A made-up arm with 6 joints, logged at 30 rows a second.
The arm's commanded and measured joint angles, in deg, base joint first. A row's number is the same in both.
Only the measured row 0 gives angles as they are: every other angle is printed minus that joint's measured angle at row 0.
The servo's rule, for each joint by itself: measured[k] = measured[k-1] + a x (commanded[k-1-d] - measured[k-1]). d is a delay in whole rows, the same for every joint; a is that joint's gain. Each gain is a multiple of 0.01, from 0.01 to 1. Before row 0 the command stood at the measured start. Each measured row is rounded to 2 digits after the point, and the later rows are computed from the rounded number. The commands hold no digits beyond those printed.
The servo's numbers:
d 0
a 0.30 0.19 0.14 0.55 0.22 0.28
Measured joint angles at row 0:
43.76, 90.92, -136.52, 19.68, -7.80, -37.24
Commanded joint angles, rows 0 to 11:
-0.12, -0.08, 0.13, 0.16, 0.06, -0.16
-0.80, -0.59, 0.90, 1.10, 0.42, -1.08
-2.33, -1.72, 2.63, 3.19, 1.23, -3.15
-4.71, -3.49, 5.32, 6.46, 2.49, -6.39
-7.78, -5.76, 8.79, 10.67, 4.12, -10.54
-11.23, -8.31, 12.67, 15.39, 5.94, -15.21
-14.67, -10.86, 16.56, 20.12, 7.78, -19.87
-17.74, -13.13, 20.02, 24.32, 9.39, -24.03
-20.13, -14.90, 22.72, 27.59, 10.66, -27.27
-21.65, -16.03, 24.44, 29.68, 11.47, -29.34
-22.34, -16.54, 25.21, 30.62, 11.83, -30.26
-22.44, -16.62, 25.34, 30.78, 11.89, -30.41
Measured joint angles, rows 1 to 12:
-0.04, -0.02, 0.02, 0.09, 0.01, -0.04
-0.27, -0.13, 0.14, 0.65, 0.10, -0.33
-0.89, -0.43, 0.49, 2.05, 0.35, -1.12
-2.04, -1.01, 1.17, 4.48, 0.82, -2.60
-3.76, -1.91, 2.24, 7.88, 1.55, -4.82
-6.00, -3.13, 3.70, 12.01, 2.52, -7.73
-8.60, -4.60, 5.50, 16.47, 3.68, -11.13
-11.34, -6.22, 7.53, 20.79, 4.94, -14.74
-13.98, -7.87, 9.66, 24.53, 6.20, -18.25
-16.28, -9.42, 11.73, 27.36, 7.36, -21.36
-18.10, -10.77, 13.62, 29.15, 8.34, -23.85
-19.40, -11.88, 15.26, 30.05, 9.12, -25.69

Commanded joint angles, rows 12 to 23:
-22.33, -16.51, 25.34, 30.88, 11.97, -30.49
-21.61, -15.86, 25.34, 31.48, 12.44, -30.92
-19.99, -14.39, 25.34, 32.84, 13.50, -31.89
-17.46, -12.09, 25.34, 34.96, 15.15, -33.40
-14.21, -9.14, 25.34, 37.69, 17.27, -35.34
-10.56, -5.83, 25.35, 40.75, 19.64, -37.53
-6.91, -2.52, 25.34, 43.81, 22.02, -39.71
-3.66, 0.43, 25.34, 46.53, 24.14, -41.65
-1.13, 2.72, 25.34, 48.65, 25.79, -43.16
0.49, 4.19, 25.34, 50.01, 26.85, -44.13
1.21, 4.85, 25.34, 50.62, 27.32, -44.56
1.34, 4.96, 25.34, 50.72, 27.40, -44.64
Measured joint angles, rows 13 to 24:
-20.28, -12.76, 16.67, 30.51, 9.75, -27.03
-20.68, -13.35, 17.88, 31.04, 10.34, -28.12
-20.47, -13.55, 18.92, 32.03, 11.04, -29.18
-19.57, -13.27, 19.82, 33.64, 11.94, -30.36
-17.96, -12.49, 20.59, 35.87, 13.11, -31.75
-15.74, -11.22, 21.26, 38.55, 14.55, -33.37
-13.09, -9.57, 21.83, 41.44, 16.19, -35.15
-10.26, -7.67, 22.32, 44.24, 17.94, -36.97
-7.52, -5.70, 22.74, 46.67, 19.67, -38.70
-5.12, -3.82, 23.10, 48.51, 21.25, -40.22
-3.22, -2.17, 23.41, 49.67, 22.59, -41.44
-1.85, -0.82, 23.68, 50.25, 23.65, -42.34

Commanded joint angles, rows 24 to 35:
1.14, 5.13, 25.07, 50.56, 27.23, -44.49
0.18, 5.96, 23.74, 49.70, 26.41, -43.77
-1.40, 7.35, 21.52, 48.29, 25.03, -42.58
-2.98, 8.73, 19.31, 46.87, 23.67, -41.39
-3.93, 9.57, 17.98, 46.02, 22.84, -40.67
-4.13, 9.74, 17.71, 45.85, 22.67, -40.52
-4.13, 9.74, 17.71, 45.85, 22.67, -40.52
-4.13, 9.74, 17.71, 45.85, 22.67, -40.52
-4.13, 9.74, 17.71, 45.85, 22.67, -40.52
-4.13, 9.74, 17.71, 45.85, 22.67, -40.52
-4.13, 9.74, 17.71, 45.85, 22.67, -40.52
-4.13, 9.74, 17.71, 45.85, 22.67, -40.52
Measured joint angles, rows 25 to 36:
-0.95, 0.31, 23.87, 50.42, 24.44, -42.94
-0.61, 1.38, 23.85, 50.02, 24.87, -43.17
-0.85, 2.51, 23.52, 49.07, 24.91, -43.00
-1.49, 3.69, 22.93, 47.86, 24.64, -42.55
-2.22, 4.81, 22.24, 46.85, 24.24, -42.02
-2.79, 5.75, 21.61, 46.30, 23.89, -41.60
-3.19, 6.51, 21.06, 46.05, 23.62, -41.30
-3.47, 7.12, 20.59, 45.94, 23.41, -41.08
-3.67, 7.62, 20.19, 45.89, 23.25, -40.92
-3.81, 8.02, 19.84, 45.87, 23.12, -40.81
-3.91, 8.35, 19.54, 45.86, 23.02, -40.73
-3.98, 8.61, 19.28, 45.85, 22.94, -40.67

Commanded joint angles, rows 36 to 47:
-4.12, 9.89, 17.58, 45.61, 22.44, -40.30
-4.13, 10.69, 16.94, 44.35, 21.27, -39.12
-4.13, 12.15, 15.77, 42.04, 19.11, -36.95
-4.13, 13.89, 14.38, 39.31, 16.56, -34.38
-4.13, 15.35, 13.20, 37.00, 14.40, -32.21
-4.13, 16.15, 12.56, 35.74, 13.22, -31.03
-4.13, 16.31, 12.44, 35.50, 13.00, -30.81
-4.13, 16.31, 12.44, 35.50, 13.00, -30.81
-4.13, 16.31, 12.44, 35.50, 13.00, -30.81
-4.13, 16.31, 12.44, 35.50, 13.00, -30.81
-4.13, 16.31, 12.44, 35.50, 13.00, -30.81
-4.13, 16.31, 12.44, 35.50, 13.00, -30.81
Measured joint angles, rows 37 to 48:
-4.02, 8.85, 19.04, 45.72, 22.83, -40.57
-4.05, 9.20, 18.75, 44.97, 22.49, -40.16
-4.07, 9.76, 18.33, 43.36, 21.75, -39.26
-4.09, 10.54, 17.78, 41.13, 20.61, -37.89
-4.10, 11.45, 17.14, 38.86, 19.24, -36.30
-4.11, 12.34, 16.50, 37.14, 17.92, -34.82
-4.12, 13.09, 15.93, 36.24, 16.84, -33.70
-4.12, 13.70, 15.44, 35.83, 16.00, -32.89
-4.12, 14.20, 15.02, 35.65, 15.34, -32.31
-4.12, 14.60, 14.66, 35.57, 14.83, -31.89
-4.12, 14.92, 14.35, 35.53, 14.43, -31.59
-4.12, 15.18, 14.08, 35.51, 14.12, -31.37

